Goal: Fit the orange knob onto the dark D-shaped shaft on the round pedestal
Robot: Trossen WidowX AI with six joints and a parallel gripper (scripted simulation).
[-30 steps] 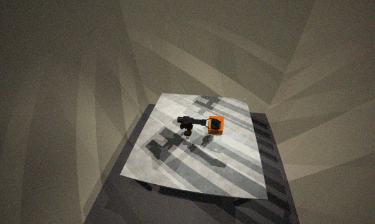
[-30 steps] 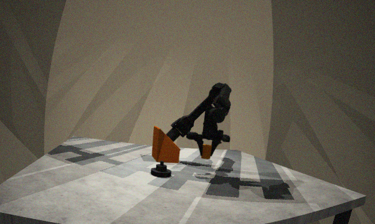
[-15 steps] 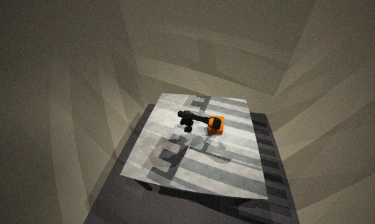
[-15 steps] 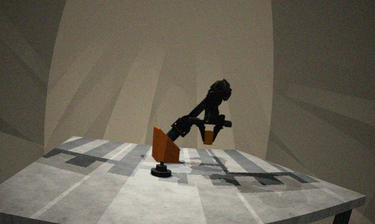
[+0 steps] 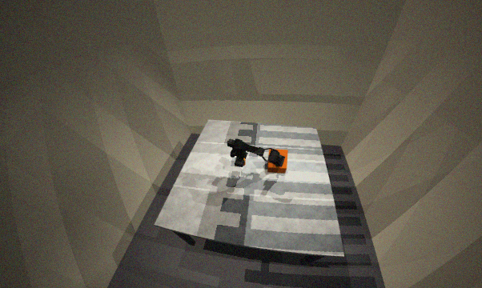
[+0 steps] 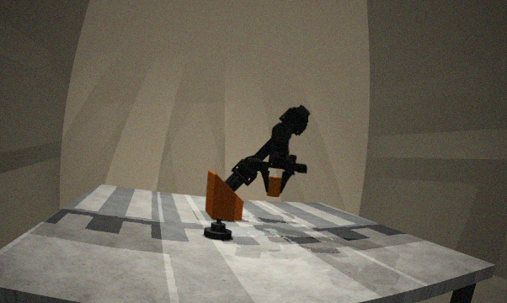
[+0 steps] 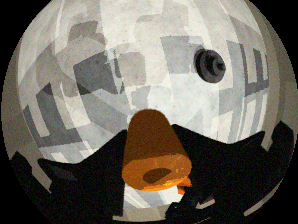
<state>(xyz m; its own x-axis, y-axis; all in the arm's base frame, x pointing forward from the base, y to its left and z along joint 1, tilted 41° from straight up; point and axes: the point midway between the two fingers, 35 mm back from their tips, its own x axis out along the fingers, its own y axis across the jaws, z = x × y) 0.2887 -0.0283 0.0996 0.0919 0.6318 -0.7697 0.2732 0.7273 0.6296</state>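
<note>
Right now my gripper tip is 20 mm short of the dark round pedestal, 180 mm to the left of it and 110 mm above it. Round my gripper tip: orange knob (20 mm above).
</note>
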